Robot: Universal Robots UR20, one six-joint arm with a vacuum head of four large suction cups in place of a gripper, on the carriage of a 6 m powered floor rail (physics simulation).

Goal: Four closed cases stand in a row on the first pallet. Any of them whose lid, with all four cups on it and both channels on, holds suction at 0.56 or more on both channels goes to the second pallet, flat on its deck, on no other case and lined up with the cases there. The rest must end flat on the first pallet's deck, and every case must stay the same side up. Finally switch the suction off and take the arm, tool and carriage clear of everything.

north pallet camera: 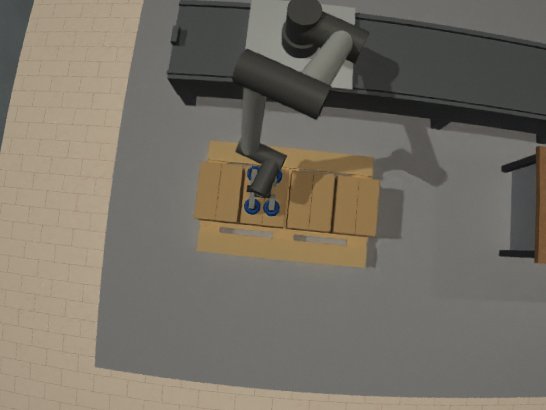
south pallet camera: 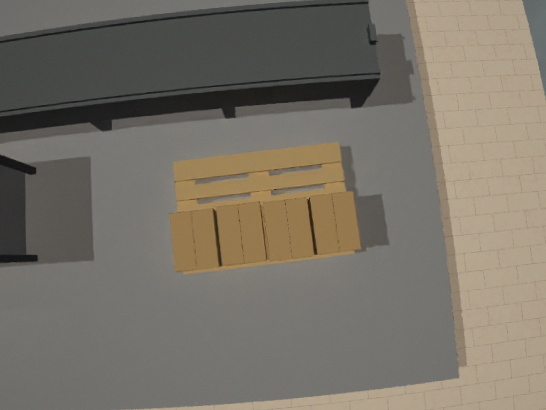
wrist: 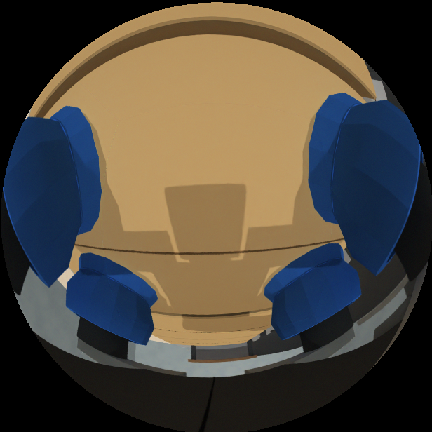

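Four closed tan cases (north pallet camera: 218,191) (north pallet camera: 264,221) (north pallet camera: 311,200) (north pallet camera: 356,205) stand in a row on the first pallet (north pallet camera: 280,250), lids up. My vacuum head (north pallet camera: 262,191) (wrist: 212,240) is over the second case from the left in the north pallet view. Its four blue cups are very close above that case's lid (wrist: 210,125); whether they touch is hard to tell. The case sits level with its neighbours, and no hold shows. The second pallet (south pallet camera: 255,160) carries a row of several closed cases (south pallet camera: 192,240) (south pallet camera: 288,230) along its lower side.
The arm stands on the white carriage (north pallet camera: 267,30) over the dark rail (north pallet camera: 450,70) (south pallet camera: 200,55), above the pallets in both pallet views. A brown table edge (north pallet camera: 541,205) with black legs is at the right of the north pallet view. Narrow gaps separate neighbouring cases.
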